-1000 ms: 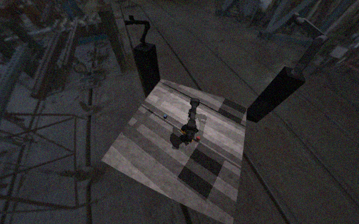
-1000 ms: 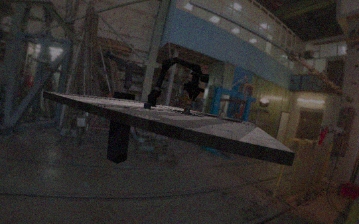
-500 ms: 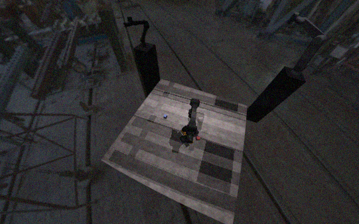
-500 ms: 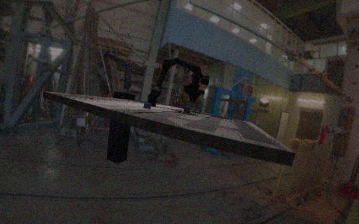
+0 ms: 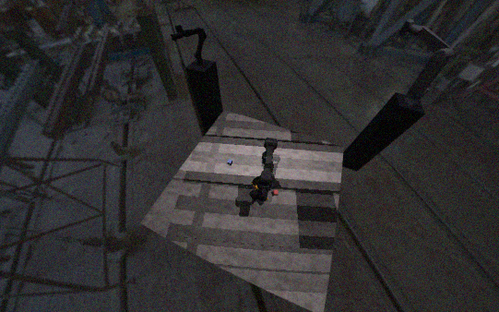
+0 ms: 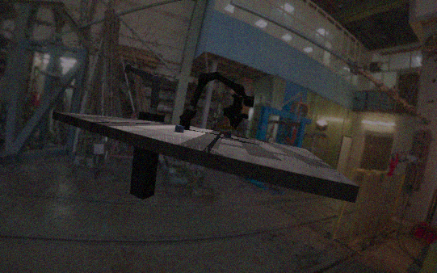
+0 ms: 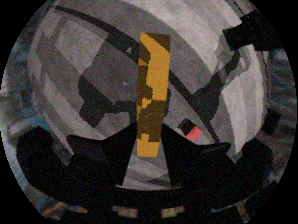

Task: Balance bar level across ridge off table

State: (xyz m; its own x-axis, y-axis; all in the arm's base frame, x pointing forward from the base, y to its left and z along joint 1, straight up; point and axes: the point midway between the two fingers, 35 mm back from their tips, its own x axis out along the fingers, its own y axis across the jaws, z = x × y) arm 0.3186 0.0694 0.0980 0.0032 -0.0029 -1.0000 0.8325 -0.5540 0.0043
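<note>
My gripper tip is 20 mm to the left of the bar and 20 mm past it. Round my gripper tip: small blue block: 350 mm to the right, 180 mm behind, 50 mm below; small red block: 90 mm to the left, 70 mm behind, 50 mm below.
</note>
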